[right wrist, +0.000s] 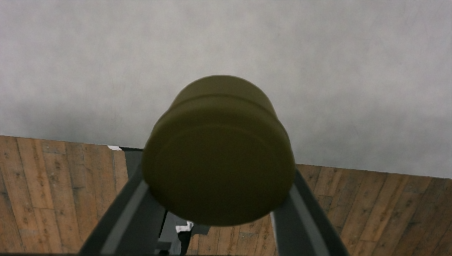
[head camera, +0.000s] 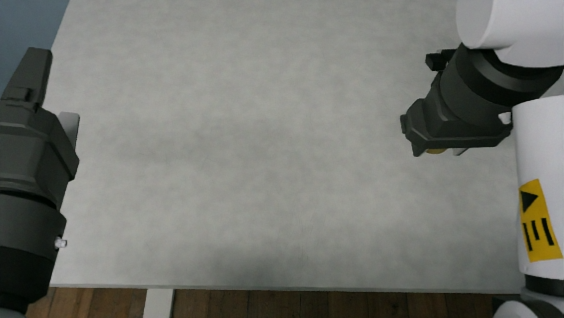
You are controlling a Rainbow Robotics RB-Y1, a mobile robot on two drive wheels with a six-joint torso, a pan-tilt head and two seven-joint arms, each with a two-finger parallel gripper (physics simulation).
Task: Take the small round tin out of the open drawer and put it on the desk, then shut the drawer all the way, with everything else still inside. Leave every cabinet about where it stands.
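Frame: origin at the robot's base, x ahead, y left, z up, level; millimetres.
Where they show: left gripper, fingertip midpoint: [head camera: 57, 85]; right gripper, fingertip midpoint: [right wrist: 219, 164] [head camera: 435, 149].
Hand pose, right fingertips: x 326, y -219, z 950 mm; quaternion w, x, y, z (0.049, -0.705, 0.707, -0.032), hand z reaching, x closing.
After its pixels a point has its place.
The small round tin [head camera: 436, 150] @[x 320, y -216, z 960 mm] [right wrist: 218, 165] @[x 346, y -220, z 984 mm], olive-yellow, is between the fingers of my right gripper [head camera: 438, 151] @[x 326, y -219, z 950 mm] [right wrist: 219, 164] @[x 326, y -219, z 950 mm], which is shut on it. In the head camera a sliver of the tin shows below the dark gripper body; in the right wrist view its round face and side fill the middle. The right gripper is over the right part of the grey desk [head camera: 260, 175] @[x 427, y 15, z 720 mm] [right wrist: 225, 40] @[x 386, y -217, z 720 mm]; the height of the tin above it is hard to tell. My left gripper [head camera: 56, 82] @[x 342, y 215, z 1086 mm] is at the desk's left edge, its fingers apart, with no object visible between them. The drawer does not show in either view.
The desk's front edge runs along the bottom of the head camera view, with wooden floor [head camera: 275, 305] @[x 355, y -5, z 0 mm] [right wrist: 45, 190] @[x -442, y 801, z 1 mm] beyond it. A pale desk foot [head camera: 159, 303] @[x 372, y 351, z 36 mm] shows below the edge. A blue-grey wall [head camera: 27, 25] @[x 1092, y 698, z 504 mm] is at the upper left. No cabinet shows.
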